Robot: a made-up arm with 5 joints. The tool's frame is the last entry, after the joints. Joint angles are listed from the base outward. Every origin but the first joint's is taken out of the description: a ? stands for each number. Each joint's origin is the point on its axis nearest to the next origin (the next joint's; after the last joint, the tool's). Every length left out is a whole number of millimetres.
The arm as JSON. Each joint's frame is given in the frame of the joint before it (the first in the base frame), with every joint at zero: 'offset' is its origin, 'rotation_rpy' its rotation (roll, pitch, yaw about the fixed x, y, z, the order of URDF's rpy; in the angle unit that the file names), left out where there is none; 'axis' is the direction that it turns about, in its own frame. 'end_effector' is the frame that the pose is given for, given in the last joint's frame.
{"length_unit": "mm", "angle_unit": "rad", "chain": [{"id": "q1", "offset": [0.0, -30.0, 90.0], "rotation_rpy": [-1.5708, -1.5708, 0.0], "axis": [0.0, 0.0, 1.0]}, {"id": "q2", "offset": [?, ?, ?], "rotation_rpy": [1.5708, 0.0, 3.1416], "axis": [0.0, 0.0, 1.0]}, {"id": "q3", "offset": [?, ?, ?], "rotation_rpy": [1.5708, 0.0, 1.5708], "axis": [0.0, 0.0, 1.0]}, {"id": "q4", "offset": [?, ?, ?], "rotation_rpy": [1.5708, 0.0, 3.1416], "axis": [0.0, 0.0, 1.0]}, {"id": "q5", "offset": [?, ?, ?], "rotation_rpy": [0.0, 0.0, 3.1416], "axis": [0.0, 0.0, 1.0]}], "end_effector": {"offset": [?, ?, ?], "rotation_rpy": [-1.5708, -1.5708, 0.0]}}
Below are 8 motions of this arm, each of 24 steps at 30 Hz.
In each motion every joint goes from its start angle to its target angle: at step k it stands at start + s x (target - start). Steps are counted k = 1, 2, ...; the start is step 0. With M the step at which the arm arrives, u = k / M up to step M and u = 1 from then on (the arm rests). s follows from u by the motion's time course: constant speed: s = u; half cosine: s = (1 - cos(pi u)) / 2; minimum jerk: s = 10 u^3 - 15 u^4 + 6 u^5.
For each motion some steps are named. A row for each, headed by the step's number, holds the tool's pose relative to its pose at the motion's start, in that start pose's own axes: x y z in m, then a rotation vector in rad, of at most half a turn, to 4 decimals.
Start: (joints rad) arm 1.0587 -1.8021 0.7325 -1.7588 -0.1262
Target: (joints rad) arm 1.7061 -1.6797 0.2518 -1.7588 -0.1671
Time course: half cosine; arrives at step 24
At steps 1, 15, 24:
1: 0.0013 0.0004 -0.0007 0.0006 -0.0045 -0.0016
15: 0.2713 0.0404 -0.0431 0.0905 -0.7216 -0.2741
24: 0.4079 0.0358 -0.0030 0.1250 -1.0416 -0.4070

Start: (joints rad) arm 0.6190 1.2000 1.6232 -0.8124 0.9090
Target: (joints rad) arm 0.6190 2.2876 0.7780 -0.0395 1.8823
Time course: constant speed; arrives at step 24
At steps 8, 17, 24:
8: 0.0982 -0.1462 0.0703 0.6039 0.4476 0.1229
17: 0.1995 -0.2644 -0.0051 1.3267 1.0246 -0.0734
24: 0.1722 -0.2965 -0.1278 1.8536 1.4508 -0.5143

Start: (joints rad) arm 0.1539 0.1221 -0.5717 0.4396 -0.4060
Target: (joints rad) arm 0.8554 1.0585 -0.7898 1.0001 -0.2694
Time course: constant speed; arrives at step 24
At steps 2, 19, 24:
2: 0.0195 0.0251 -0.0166 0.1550 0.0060 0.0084
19: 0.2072 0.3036 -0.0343 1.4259 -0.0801 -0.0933
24: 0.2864 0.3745 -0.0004 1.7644 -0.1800 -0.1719

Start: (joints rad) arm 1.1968 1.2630 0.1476 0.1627 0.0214
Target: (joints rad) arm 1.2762 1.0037 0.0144 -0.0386 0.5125
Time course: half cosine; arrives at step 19
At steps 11, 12, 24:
11: 0.0315 -0.0566 0.1037 0.0179 0.0115 0.0351
12: 0.0354 -0.0618 0.1179 0.0201 0.0148 0.0391
24: 0.0510 -0.0773 0.1738 0.0287 0.0314 0.0528

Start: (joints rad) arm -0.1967 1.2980 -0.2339 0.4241 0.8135
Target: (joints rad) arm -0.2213 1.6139 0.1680 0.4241 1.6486
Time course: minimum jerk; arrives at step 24
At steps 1, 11, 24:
1: -0.0001 -0.0001 -0.0001 0.0008 -0.0003 0.0000
11: -0.0455 -0.0394 -0.0838 0.4836 -0.1622 -0.0033
24: -0.1015 -0.0684 -0.2420 1.1423 -0.3912 0.0471

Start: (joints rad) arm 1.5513 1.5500 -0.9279 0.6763 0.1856
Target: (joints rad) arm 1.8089 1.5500 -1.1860 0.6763 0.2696
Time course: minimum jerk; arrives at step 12
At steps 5, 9, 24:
5: 0.0237 -0.0206 0.0242 0.0306 0.0008 -0.0007
9: 0.0559 -0.0563 0.0654 0.0794 0.0019 -0.0016
24: 0.0612 -0.0634 0.0734 0.0887 0.0021 -0.0017

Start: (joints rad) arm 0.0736 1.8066 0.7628 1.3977 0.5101
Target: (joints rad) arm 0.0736 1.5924 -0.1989 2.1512 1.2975
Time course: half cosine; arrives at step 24
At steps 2, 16, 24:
2: 0.0033 -0.0008 0.0048 0.0236 0.0162 -0.0033
16: 0.1279 -0.0088 0.1358 0.9525 0.5095 -0.5524
24: 0.1459 0.0140 0.1609 1.2016 0.5163 -0.8854

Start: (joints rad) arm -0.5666 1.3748 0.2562 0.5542 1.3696
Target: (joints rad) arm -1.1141 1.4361 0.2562 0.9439 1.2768
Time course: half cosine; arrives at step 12
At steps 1, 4, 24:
1: 0.0001 -0.0016 0.0032 0.0065 0.0091 -0.0018
4: 0.0035 -0.0235 0.0450 0.0954 0.1324 -0.0318
24: 0.0220 -0.0834 0.1609 0.3701 0.5111 -0.1976

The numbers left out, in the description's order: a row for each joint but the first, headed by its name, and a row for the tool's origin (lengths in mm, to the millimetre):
q2: 400.0 -40.0 0.0
q3: 230.0 20.0 0.0
q4: -90.0 -310.0 0.0
q5: 260.0 100.0 0.0
tool: 90.0 70.0 0.0

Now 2 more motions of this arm.
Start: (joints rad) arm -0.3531 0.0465 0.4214 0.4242 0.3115
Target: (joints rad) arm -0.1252 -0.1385 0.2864 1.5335 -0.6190
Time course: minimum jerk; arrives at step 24
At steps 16, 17, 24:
16: 0.0362 0.0811 -0.0988 -0.0600 0.1599 -0.0067
17: 0.0375 0.0918 -0.1033 -0.0639 0.1728 -0.0080
24: 0.0406 0.1226 -0.1124 -0.0739 0.2075 -0.0122

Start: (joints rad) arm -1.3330 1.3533 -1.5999 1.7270 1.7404
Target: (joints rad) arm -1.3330 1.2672 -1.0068 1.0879 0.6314
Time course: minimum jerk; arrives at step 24
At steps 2, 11, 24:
2: -0.0003 0.0006 -0.0004 -0.0089 0.0005 0.0030
11: -0.0417 0.0176 -0.0591 -0.7376 -0.0482 0.2544
24: -0.0970 -0.0717 -0.1554 -1.7126 -0.4341 0.5265

